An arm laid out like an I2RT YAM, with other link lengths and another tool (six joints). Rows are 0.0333 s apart.
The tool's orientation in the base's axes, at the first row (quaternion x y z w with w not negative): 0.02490 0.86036 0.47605 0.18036
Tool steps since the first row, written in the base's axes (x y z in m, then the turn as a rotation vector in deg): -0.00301 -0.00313 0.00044 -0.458 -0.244 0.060; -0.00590 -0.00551 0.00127 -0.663 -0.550 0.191; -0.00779 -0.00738 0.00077 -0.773 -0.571 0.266; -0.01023 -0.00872 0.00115 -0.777 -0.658 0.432; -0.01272 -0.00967 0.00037 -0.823 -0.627 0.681; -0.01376 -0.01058 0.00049 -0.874 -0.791 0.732; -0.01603 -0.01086 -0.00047 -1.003 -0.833 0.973; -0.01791 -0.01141 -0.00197 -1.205 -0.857 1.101; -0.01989 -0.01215 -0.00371 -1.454 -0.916 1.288
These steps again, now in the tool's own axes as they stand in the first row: 0.00201 -0.00096 -0.00375 0.358 -0.024 -0.380; 0.00396 -0.00119 -0.00705 0.446 -0.056 -0.759; 0.00547 -0.00238 -0.00895 0.523 0.008 -0.849; 0.00735 -0.00249 -0.01104 0.460 0.099 -1.001; 0.00970 -0.00333 -0.01226 0.439 0.328 -1.111; 0.01044 -0.00359 -0.01340 0.437 0.287 -1.285; 0.01277 -0.00425 -0.01393 0.479 0.481 -1.479; 0.01484 -0.00555 -0.01428 0.626 0.600 -1.627; 0.01703 -0.00714 -0.01470 0.792 0.754 -1.848
